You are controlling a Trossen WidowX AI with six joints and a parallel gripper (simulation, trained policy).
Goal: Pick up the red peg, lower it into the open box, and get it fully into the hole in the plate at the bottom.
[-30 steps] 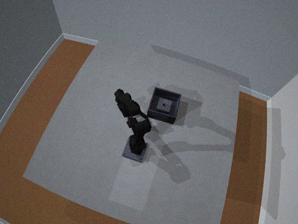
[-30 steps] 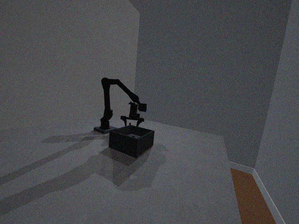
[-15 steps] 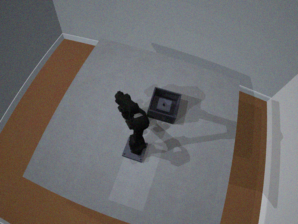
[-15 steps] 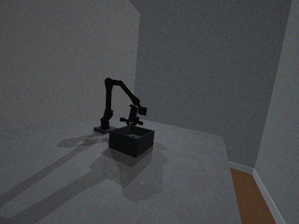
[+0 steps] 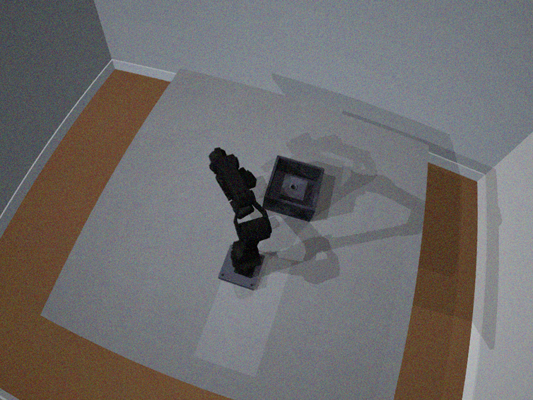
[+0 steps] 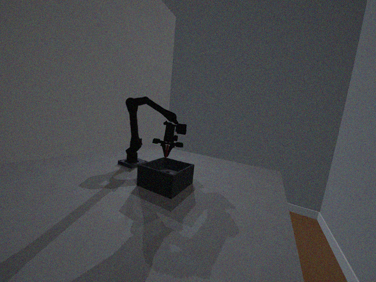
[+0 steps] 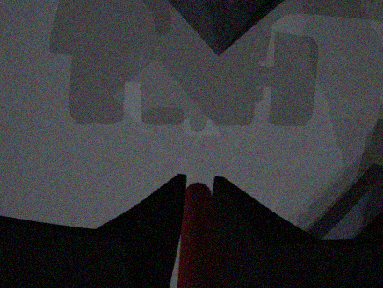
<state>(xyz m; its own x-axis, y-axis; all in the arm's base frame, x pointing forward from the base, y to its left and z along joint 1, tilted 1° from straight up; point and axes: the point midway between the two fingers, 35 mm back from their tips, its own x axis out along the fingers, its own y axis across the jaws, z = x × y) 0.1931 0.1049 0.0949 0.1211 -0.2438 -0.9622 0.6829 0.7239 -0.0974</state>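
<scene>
My gripper tip is now 150 mm short of the plate, 160 mm to the left of it and 30 mm above it. The rest, counted from my gripper tip: dark box: 150 mm ahead, 160 mm to the right, 50 mm below; then red peg: 10 mm behind, 10 mm to the left, 30 mm above.
</scene>
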